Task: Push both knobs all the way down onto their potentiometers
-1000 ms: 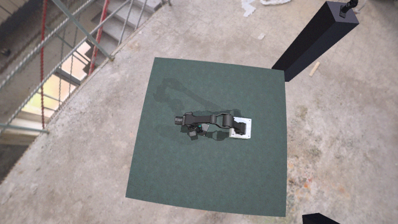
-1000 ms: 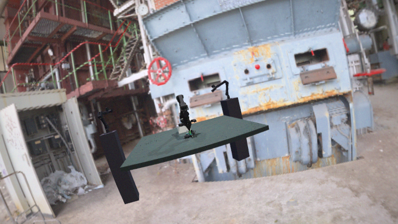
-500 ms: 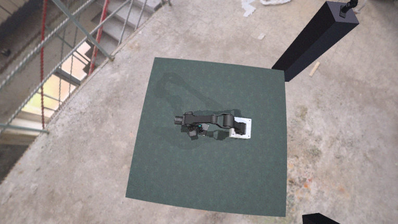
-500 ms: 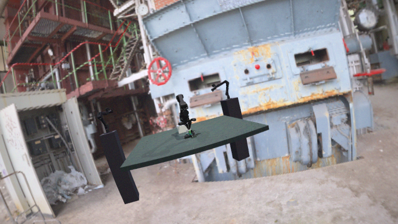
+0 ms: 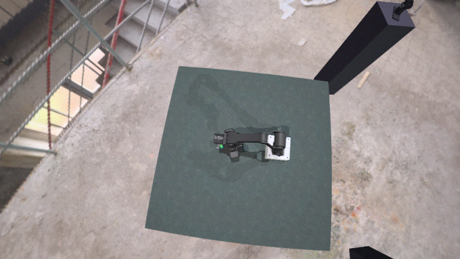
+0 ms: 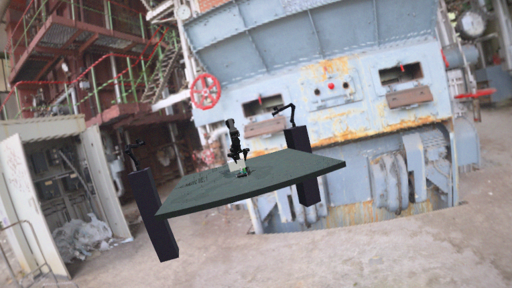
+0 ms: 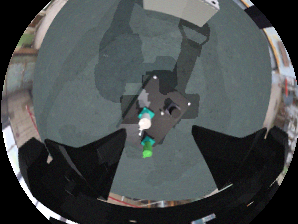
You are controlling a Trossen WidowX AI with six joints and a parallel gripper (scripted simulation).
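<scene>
The white knob is 10 mm ahead of my gripper tip, 20 mm to the right of it and 50 mm below it. The rest, counted from my gripper tip: green knob: 80 mm ahead, 10 mm to the right, 50 mm below.
</scene>
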